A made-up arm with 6 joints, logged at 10 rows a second.
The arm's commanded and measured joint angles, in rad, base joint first. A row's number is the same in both.
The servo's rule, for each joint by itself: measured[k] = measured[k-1] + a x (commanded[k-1-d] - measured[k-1]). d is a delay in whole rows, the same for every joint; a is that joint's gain. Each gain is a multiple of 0.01, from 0.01 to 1. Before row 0 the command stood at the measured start. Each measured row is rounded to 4 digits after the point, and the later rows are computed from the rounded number. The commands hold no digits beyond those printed.
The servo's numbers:
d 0
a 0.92 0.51 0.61 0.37 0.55 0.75
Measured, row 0: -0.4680, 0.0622, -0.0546, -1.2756, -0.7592, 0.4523
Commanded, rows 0 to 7: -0.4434, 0.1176, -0.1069, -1.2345, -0.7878, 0.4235; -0.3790, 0.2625, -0.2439, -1.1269, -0.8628, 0.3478; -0.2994, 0.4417, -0.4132, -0.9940, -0.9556, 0.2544; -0.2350, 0.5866, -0.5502, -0.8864, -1.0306, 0.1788; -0.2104, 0.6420, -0.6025, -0.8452, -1.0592, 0.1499; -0.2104, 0.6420, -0.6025, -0.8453, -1.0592, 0.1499; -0.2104, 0.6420, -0.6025, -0.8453, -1.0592, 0.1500; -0.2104, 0.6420, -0.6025, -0.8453, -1.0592, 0.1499
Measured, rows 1 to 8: -0.4454, 0.0905, -0.0865, -1.2604, -0.7749, 0.4307; -0.3843, 0.1782, -0.1825, -1.2110, -0.8232, 0.3685; -0.3062, 0.3126, -0.3232, -1.1307, -0.8960, 0.2829; -0.2407, 0.4523, -0.4617, -1.0403, -0.9700, 0.2048; -0.2128, 0.5490, -0.5476, -0.9681, -1.0191, 0.1636; -0.2106, 0.5964, -0.5811, -0.9227, -1.0412, 0.1533; -0.2104, 0.6197, -0.5942, -0.8941, -1.0511, 0.1508; -0.2104, 0.6311, -0.5993, -0.8760, -1.0556, 0.1501
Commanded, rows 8 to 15: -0.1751, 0.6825, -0.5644, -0.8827, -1.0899, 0.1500; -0.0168, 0.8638, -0.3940, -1.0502, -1.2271, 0.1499; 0.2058, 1.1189, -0.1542, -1.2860, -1.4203, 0.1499; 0.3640, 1.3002, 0.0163, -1.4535, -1.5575, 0.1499; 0.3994, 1.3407, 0.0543, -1.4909, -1.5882, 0.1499; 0.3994, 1.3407, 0.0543, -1.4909, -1.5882, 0.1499; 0.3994, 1.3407, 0.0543, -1.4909, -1.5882, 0.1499; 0.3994, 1.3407, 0.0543, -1.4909, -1.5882, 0.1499
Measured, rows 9 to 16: -0.1779, 0.6573, -0.5780, -0.8785, -1.0745, 0.1500; -0.0297, 0.7626, -0.4658, -0.9420, -1.1584, 0.1499; 0.1870, 0.9443, -0.2757, -1.0693, -1.3024, 0.1499; 0.3498, 1.1258, -0.0976, -1.2115, -1.4427, 0.1499; 0.3954, 1.2354, -0.0049, -1.3149, -1.5227, 0.1499; 0.3991, 1.2891, 0.0312, -1.3800, -1.5587, 0.1499; 0.3994, 1.3154, 0.0453, -1.4210, -1.5749, 0.1499; 0.3994, 1.3283, 0.0508, -1.4469, -1.5822, 0.1499
